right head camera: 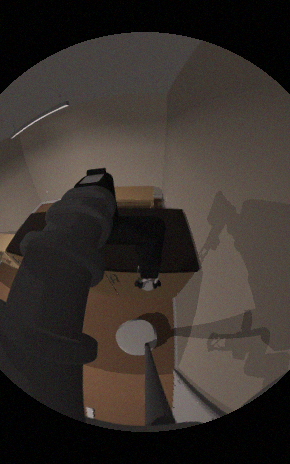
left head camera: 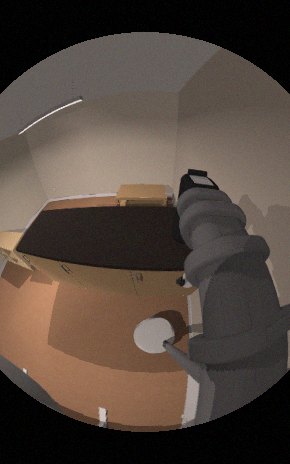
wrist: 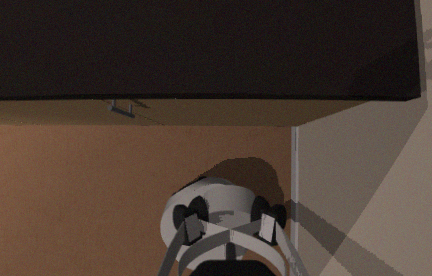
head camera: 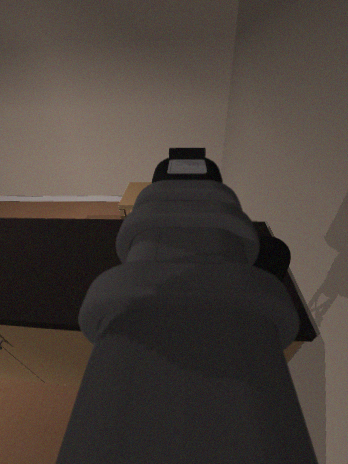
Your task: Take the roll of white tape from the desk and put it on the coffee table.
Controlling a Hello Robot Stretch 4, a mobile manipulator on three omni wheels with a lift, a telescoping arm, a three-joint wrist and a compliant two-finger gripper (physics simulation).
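Places are measured from the robot's base along level axes (x back, y left, z down), in centimetres.
Pixels of known places: gripper, between the fingertips: [right head camera: 147, 285] [left head camera: 186, 282] [wrist: 229, 211]; robot's base, origin of its link: [right head camera: 136, 335] [left head camera: 153, 334].
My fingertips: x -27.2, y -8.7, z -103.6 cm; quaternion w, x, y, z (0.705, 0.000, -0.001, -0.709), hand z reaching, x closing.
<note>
Ahead of a thing's pixels: the offset from my fingertips to its middle. "*": to the spot under its first point. Level surfaces: height alone.
My gripper [right head camera: 148, 283] [wrist: 229, 211] is shut on the roll of white tape @(dy +0.0, dx -0.4, dz -0.8 cm) [right head camera: 148, 287] [wrist: 230, 196], whose pale rim shows between the two dark fingertips in the wrist view. It hangs over the floor, a little in front of a long black-topped cabinet [head camera: 45, 270] [left head camera: 100, 235] [right head camera: 175, 235] [wrist: 200, 45], near its right end. In the left head view the arm covers most of the gripper; in the head view the arm hides it. A low wooden table @(dz +61.2 cm) [head camera: 136, 192] [left head camera: 142, 191] [right head camera: 135, 196] stands behind the cabinet; whether it is the coffee table I cannot tell.
The cabinet's front has handles @(* dy +22.3, dx -17.4, dz +34.5 cm) [left head camera: 139, 276] [wrist: 121, 110]. A wall [head camera: 300, 150] [right head camera: 230, 150] [wrist: 380, 160] stands close on the right. A wooden unit [left head camera: 10, 241] shows partly at the far left. My round white base [left head camera: 154, 335] [right head camera: 135, 337] is on the brown floor @(dz +106.2 cm) [left head camera: 100, 325].
</note>
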